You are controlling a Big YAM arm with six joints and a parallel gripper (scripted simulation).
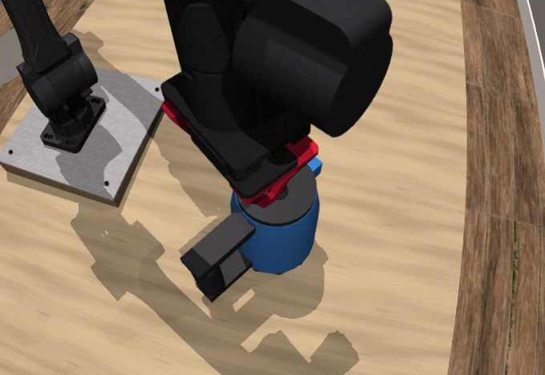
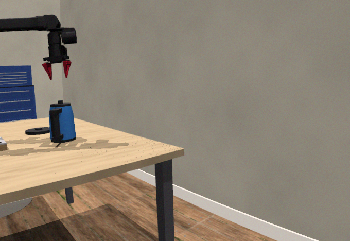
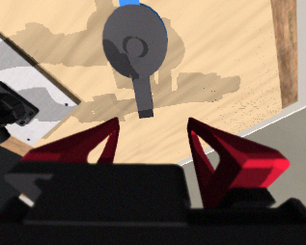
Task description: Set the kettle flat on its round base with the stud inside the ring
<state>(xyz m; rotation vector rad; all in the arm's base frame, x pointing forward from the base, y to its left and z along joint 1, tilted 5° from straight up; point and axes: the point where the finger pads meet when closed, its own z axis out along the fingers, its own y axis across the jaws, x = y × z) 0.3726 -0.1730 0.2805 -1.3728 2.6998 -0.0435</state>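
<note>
Now: hand 210 mm above the blue kettle and 30 mm to the right of it. The rest, counted from my hand: black round base 360 mm to the left, 290 mm below, 30 mm behind.
</note>
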